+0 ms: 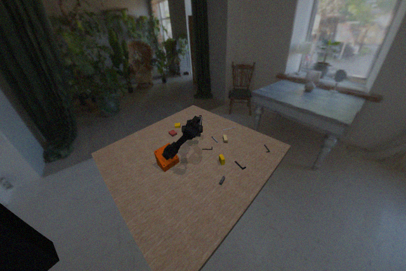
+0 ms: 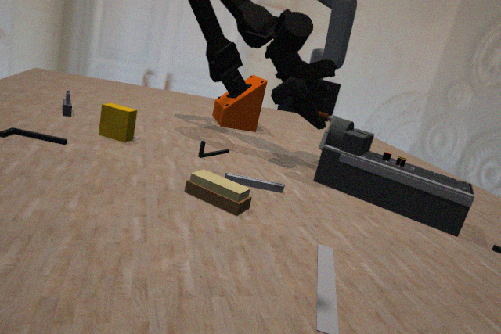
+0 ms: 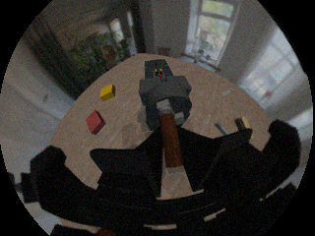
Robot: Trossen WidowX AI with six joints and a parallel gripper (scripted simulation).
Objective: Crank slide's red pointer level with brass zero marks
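The brown crank handle is 2 cm behind my gripper tip, 1 cm to the right of it and 2 cm above it. Round my gripper tip: red pointer 12 cm ahead, 7 cm to the left, 1 cm below; red block 7 cm behind, 24 cm to the left, 8 cm below; grey bar 9 cm ahead, 18 cm to the right, 9 cm below.
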